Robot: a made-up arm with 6 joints. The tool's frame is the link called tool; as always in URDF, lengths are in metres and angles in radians.
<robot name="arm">
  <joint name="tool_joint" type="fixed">
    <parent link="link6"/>
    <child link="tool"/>
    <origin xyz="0 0 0"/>
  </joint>
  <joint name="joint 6" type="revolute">
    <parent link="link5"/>
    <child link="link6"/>
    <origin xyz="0 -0.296 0"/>
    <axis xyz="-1 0 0"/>
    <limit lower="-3.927" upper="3.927" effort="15" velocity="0.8"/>
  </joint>
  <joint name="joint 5" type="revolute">
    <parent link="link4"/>
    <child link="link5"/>
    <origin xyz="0.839 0 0"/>
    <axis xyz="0 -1 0"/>
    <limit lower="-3.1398" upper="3.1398" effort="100" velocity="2.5"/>
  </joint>
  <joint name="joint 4" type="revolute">
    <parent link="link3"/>
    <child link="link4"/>
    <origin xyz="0 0 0"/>
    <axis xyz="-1 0 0"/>
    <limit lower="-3.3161" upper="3.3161" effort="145" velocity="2.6"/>
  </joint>
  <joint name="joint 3" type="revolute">
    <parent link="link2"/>
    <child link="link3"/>
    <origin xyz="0 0 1.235"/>
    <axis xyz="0 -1 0"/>
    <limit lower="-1.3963" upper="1.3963" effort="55" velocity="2.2"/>
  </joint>
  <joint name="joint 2" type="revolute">
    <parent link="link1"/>
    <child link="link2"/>
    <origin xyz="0 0 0"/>
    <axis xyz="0 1 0"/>
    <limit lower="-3.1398" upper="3.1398" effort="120" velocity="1.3"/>
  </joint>
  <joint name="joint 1" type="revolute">
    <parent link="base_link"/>
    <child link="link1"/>
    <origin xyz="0 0 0.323"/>
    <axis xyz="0 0 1"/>
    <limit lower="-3.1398" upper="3.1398" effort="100" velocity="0.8"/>
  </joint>
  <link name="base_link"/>
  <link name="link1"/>
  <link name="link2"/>
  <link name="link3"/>
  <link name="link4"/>
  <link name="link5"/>
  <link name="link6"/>
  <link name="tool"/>
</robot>
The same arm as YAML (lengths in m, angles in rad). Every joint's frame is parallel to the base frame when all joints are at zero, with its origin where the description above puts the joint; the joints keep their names.
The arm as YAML. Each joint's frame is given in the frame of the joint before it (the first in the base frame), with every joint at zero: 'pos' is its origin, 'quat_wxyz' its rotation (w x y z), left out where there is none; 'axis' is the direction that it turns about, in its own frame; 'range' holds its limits. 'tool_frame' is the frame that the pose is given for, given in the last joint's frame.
length_unit: m
angle_unit: rad
joints:
  - joint: joint 1
    pos: [0.0, 0.0, 0.323]
    axis: [0.0, 0.0, 1.0]
    range: [-3.1398, 3.1398]
  - joint: joint 2
    pos: [0.0, 0.0, 0.0]
    axis: [0.0, 1.0, 0.0]
    range: [-3.1398, 3.1398]
  - joint: joint 3
    pos: [0.0, 0.0, 1.235]
    axis: [0.0, -1.0, 0.0]
    range: [-1.3963, 1.3963]
  - joint: joint 4
    pos: [0.0, 0.0, 0.0]
    axis: [-1.0, 0.0, 0.0]
    range: [-3.3161, 3.3161]
  - joint: joint 5
    pos: [0.839, 0.0, 0.0]
    axis: [0.0, -1.0, 0.0]
    range: [-3.1398, 3.1398]
  - joint: joint 6
    pos: [0.0, -0.296, 0.0]
    axis: [-1.0, 0.0, 0.0]
    range: [-3.927, 3.927]
tool_frame:
  pos: [0.0, 0.0, 0.0]

